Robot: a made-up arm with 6 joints. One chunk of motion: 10 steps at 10 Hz.
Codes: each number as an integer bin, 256 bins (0 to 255) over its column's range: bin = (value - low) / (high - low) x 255, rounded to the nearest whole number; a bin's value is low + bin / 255 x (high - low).
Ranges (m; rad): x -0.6..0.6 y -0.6..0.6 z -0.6..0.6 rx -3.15..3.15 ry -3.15..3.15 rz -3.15..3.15
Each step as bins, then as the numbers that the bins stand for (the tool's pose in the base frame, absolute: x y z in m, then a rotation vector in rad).
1 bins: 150 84 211 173 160 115
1 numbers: 0.1059 -0.2047 0.3929 1.1241 0.8029 -0.3088
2 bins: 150 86 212 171 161 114
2 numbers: 0.1059 -0.1953 0.3976 1.0747 0.8276 -0.3335
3 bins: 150 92 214 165 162 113
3 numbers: 0.1059 -0.1671 0.4071 0.9265 0.8524 -0.3582
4 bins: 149 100 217 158 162 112
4 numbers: 0.1012 -0.1294 0.4212 0.7535 0.8524 -0.3829
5 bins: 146 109 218 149 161 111
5 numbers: 0.0871 -0.0871 0.4259 0.5312 0.8276 -0.4076
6 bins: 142 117 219 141 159 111
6 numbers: 0.0682 -0.0494 0.4306 0.3335 0.7782 -0.4076
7 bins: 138 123 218 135 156 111
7 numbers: 0.0494 -0.0212 0.4259 0.1853 0.7041 -0.4076
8 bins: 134 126 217 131 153 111
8 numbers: 0.0306 -0.0071 0.4212 0.0865 0.6300 -0.4076
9 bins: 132 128 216 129 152 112
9 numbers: 0.0212 0.0024 0.4165 0.0371 0.6053 -0.3829
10 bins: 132 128 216 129 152 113
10 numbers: 0.0212 0.0024 0.4165 0.0371 0.6053 -0.3582
